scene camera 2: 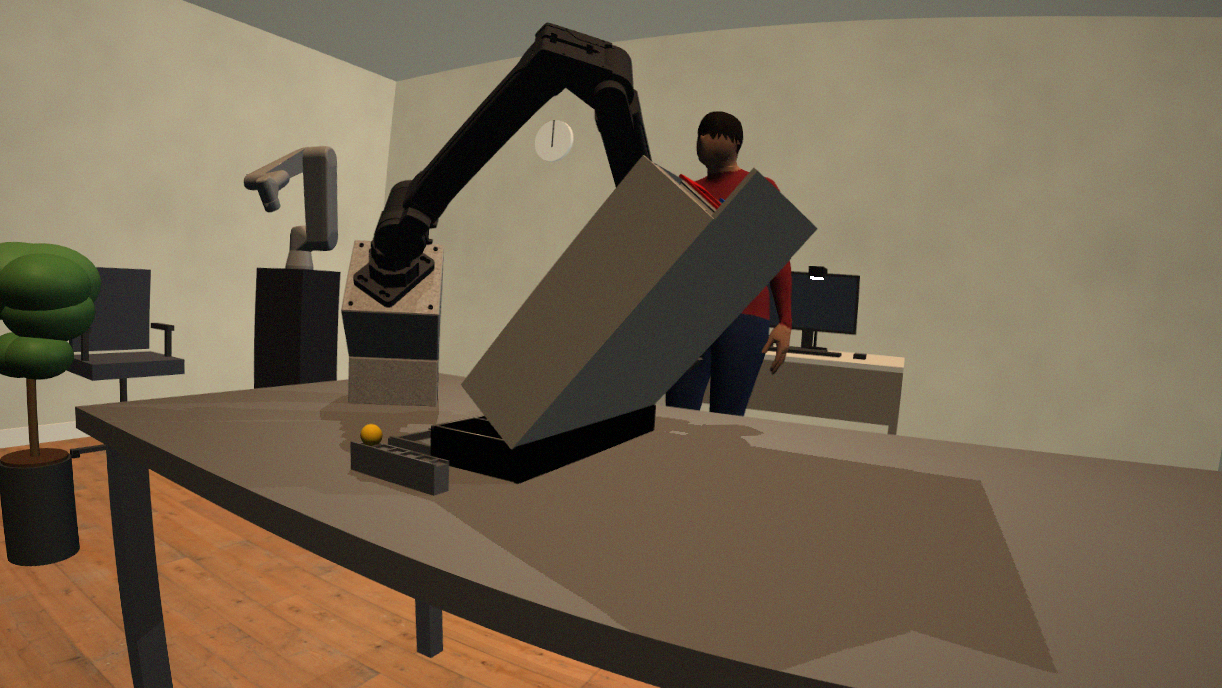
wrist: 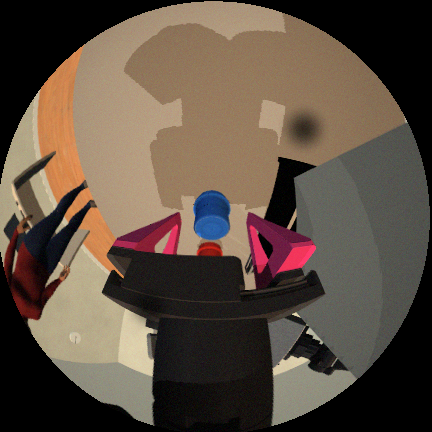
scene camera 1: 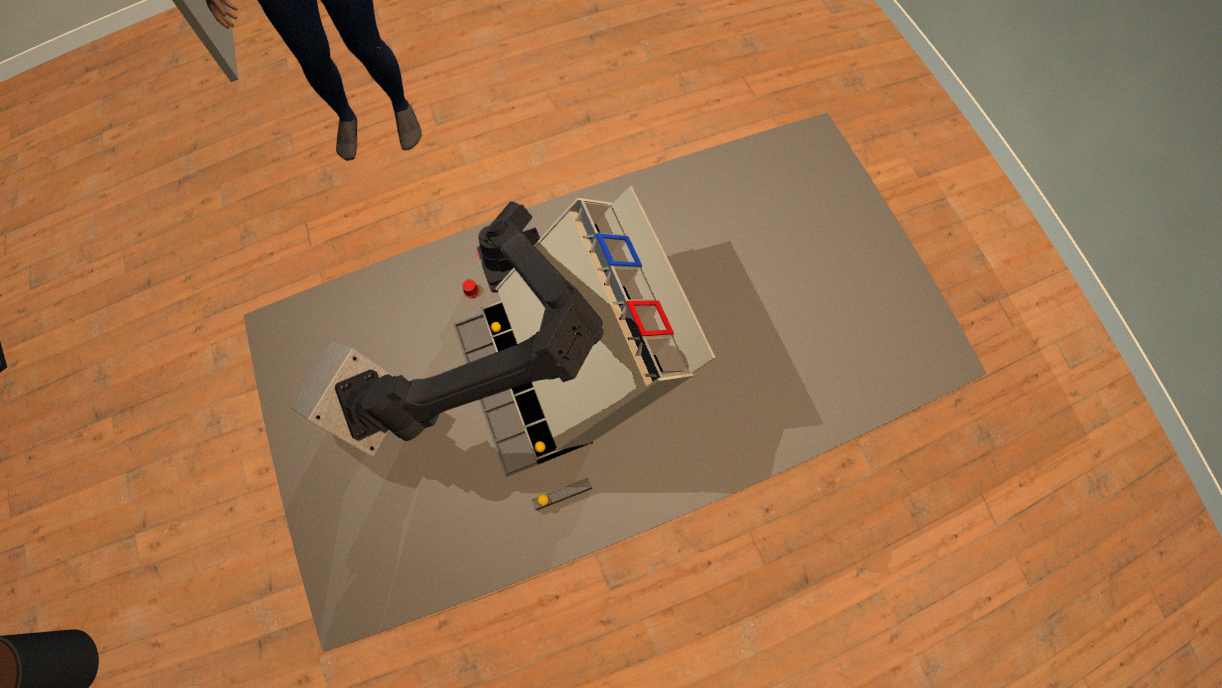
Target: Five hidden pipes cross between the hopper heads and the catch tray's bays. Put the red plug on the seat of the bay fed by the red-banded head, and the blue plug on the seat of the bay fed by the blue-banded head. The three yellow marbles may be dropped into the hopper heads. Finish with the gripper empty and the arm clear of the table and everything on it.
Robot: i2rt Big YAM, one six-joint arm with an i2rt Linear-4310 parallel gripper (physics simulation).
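Frame: origin at the arm's base, x ahead, y left, z up, level; millimetres.
Seen in the pictures: gripper, fingertip midpoint: [wrist: 213, 216] [scene camera 1: 500, 280]; arm's base, origin of the base link: [scene camera 2: 394, 275] [wrist: 294, 342] [scene camera 1: 363, 404].
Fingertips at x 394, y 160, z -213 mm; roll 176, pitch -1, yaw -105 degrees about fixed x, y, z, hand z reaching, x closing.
Observation:
Offsets run from my fingertips to a thing's top centre. "*": to the spot under its first point.
The blue plug {dz +25, dx +7, dy +0 mm} [wrist: 212, 215] stands upright on the table between my gripper's pink fingers or just beyond their tips in the wrist view. My gripper [wrist: 213, 216] is open and holds nothing. The red plug {dz +25, dx -71, dy +25 mm} [scene camera 1: 469, 288] [wrist: 209, 249] stands on the table near the tray's far end, partly behind the gripper body in the wrist view. The catch tray {* dz -3, dx -10, dy -288 mm} [scene camera 2: 590, 447] lies under the housing. One yellow marble {dz +17, dx -76, dy -97 mm} [scene camera 1: 495, 326] is in its far end bay, another marble {dz +17, dx -153, dy -390 mm} [scene camera 1: 539, 446] in its near end bay. A third marble {dz +41, dx -214, dy -492 mm} [scene camera 1: 543, 499] [scene camera 2: 371, 434] sits on a small holder.
The tilted housing [scene camera 1: 568, 401] [scene camera 2: 590, 316] [wrist: 345, 225] stands close beside the gripper. The blue-banded head {* dz +310, dx +167, dy -266 mm} [scene camera 1: 625, 264] and red-banded head {* dz +311, dx +127, dy -410 mm} [scene camera 1: 656, 333] are at its top. The small holder {dz +19, dx -174, dy -503 mm} [scene camera 1: 570, 493] [scene camera 2: 401, 468] stands off the tray's near end. The arm passes over the tray's middle.

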